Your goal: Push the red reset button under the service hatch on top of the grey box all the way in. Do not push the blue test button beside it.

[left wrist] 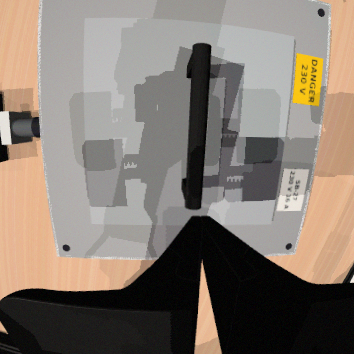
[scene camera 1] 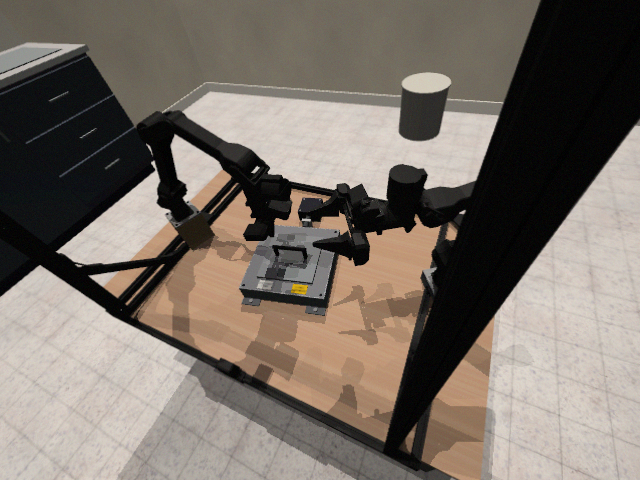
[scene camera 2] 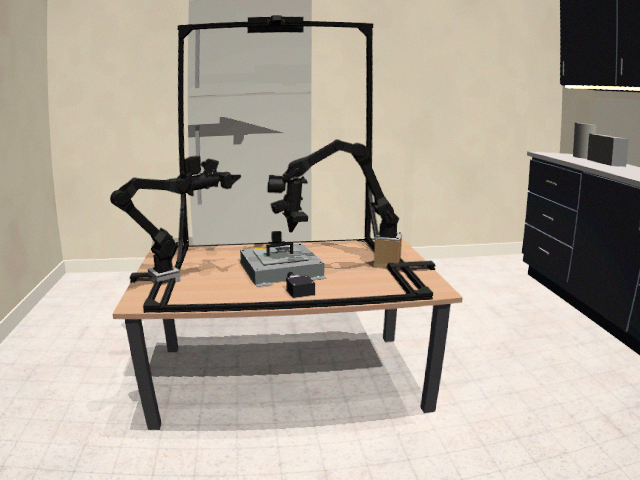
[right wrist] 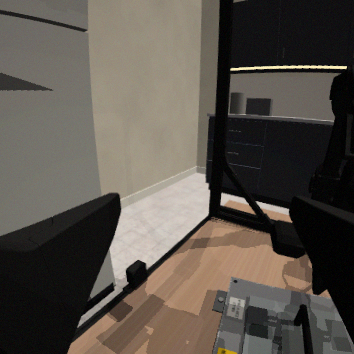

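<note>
There is a service hatch (scene camera 2: 282, 254), and I find the service hatch (left wrist: 181, 118) again from my left wrist, while from the right one I see the service hatch (right wrist: 266, 319) too. A grey box (scene camera 1: 314, 295) is here as well. As for my own grippers, I see my left gripper (scene camera 1: 272, 236), and it is the same left gripper (scene camera 2: 290, 232) that shows again as my left gripper (left wrist: 199, 223) and as my left gripper (right wrist: 314, 292). My right gripper (scene camera 1: 309, 228) is open and holds nothing. I also see my right gripper (right wrist: 206, 203) from its own wrist.
</note>
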